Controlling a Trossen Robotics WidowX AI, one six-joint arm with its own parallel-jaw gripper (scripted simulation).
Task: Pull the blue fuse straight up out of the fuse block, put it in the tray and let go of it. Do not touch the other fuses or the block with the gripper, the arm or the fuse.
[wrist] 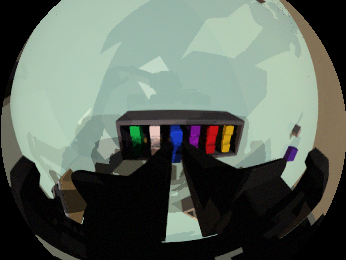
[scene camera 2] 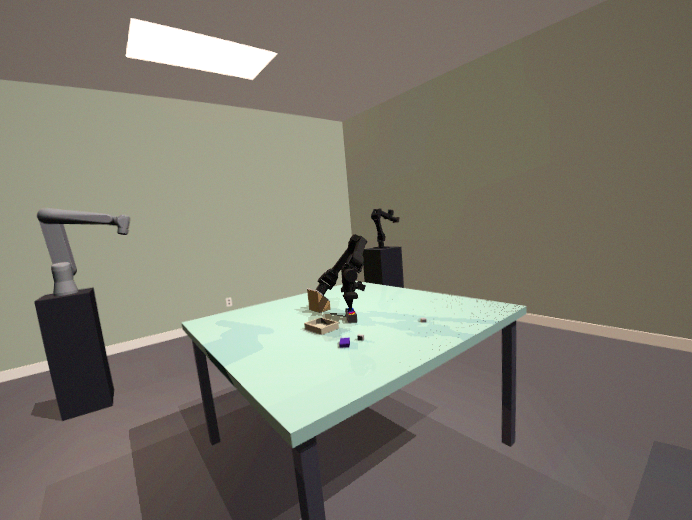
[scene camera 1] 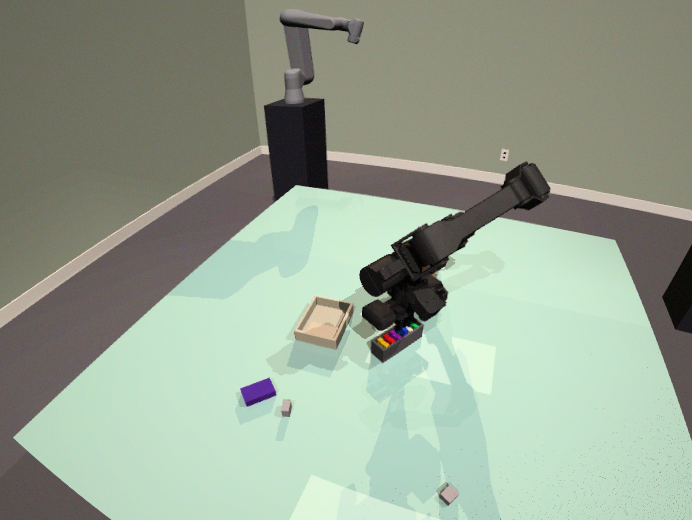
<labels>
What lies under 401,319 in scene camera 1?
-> The gripper.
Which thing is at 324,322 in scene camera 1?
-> A tan tray.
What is the gripper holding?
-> A blue fuse.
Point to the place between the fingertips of the gripper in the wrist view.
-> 175,146
</labels>
